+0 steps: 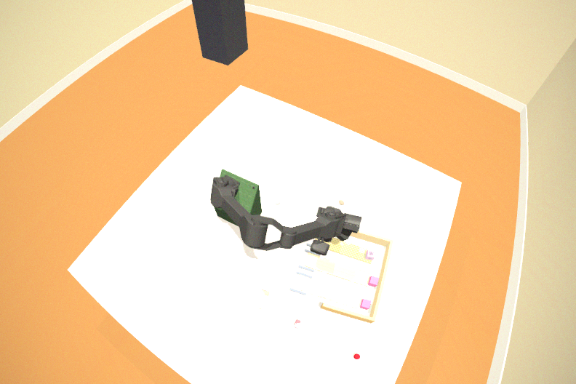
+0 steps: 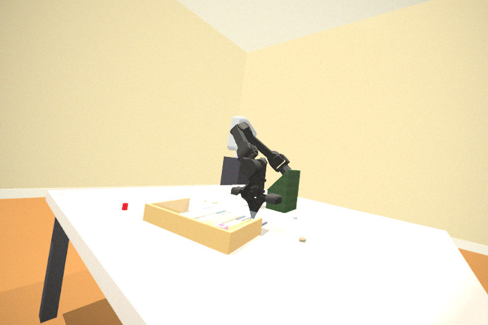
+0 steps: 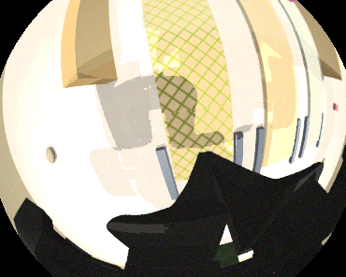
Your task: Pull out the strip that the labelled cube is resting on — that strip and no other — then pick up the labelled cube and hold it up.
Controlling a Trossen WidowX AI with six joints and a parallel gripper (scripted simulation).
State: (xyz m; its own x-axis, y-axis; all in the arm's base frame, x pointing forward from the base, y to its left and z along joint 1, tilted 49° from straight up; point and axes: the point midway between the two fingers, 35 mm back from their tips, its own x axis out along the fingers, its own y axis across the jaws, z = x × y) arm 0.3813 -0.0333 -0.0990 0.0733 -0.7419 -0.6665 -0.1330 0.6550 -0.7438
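Right now the hatched strip is 9 cm ahead of my gripper tip, 1 cm to the left of it and 2 cm below it. Round my gripper tip: red marker (31 cm ahead, 34 cm to the right, 1 cm below).
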